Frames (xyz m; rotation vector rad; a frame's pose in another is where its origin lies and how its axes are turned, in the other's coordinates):
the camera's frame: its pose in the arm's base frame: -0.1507 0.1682 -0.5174 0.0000 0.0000 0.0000
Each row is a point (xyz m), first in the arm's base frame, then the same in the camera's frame.
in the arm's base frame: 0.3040 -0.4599 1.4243
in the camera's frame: 0.4547 -0.6281 1.9417
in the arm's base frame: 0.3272 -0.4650 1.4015
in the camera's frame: 0.4779 -0.6332 1.9189
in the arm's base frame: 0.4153 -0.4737 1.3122
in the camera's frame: 0.5660 -0.6419 1.8296
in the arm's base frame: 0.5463 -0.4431 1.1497
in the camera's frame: 0.6970 -0.6113 1.6671
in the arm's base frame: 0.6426 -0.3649 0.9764
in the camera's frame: 0.7933 -0.5331 1.4938
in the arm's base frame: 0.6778 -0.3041 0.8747
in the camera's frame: 0.8285 -0.4723 1.3921
